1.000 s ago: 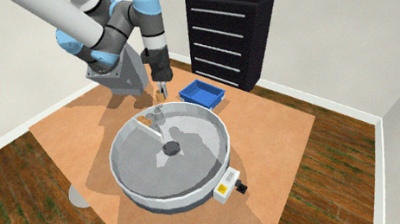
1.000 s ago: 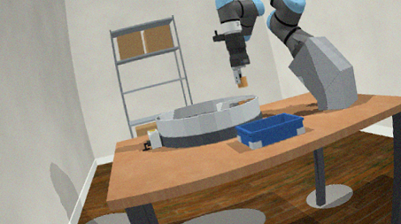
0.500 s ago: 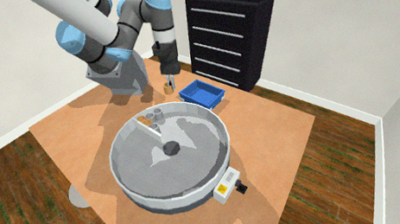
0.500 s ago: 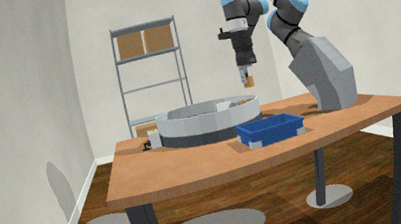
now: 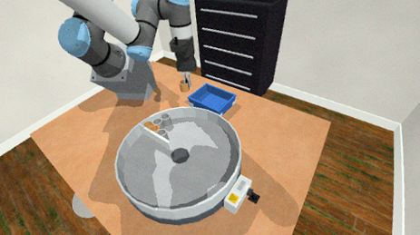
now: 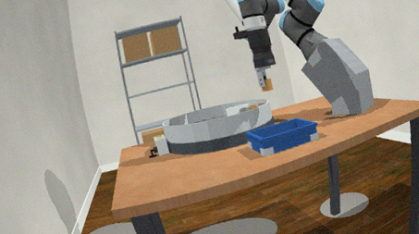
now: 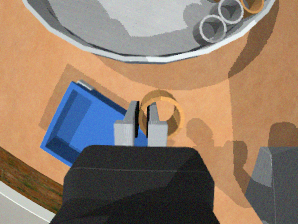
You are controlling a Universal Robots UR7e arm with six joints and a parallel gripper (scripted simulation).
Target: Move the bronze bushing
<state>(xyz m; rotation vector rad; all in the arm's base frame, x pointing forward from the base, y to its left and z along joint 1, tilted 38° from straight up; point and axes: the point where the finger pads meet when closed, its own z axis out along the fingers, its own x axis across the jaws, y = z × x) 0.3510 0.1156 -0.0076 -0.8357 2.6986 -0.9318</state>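
Right now the blue crate is 170 mm below my hand, 130 mm to the left of it and 30 mm ahead of it. Round my hand: grey round turntable 220 mm to the right, 140 mm below, 120 mm ahead.
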